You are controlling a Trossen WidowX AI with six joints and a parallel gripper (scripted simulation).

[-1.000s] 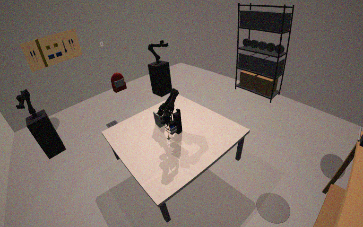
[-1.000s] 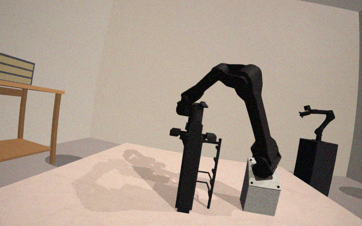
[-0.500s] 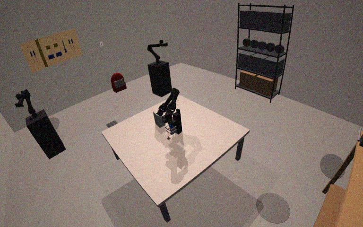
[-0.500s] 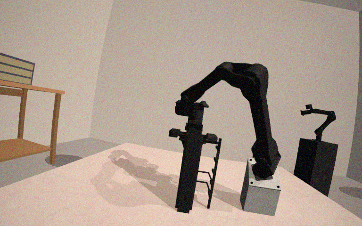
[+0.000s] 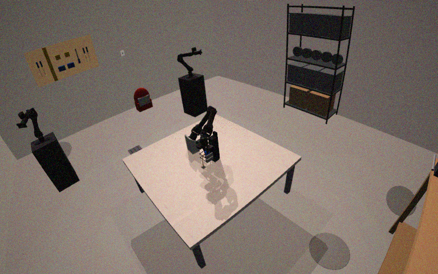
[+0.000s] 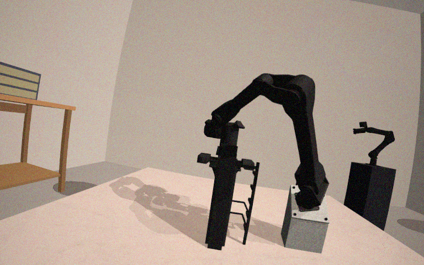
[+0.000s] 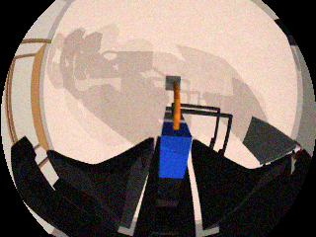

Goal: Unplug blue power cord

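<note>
Right now the blue plug is 3 cm to the left of my gripper tip. Round my gripper tip: thin black rack (9 cm to the left, 9 cm behind, 2 cm below).
</note>
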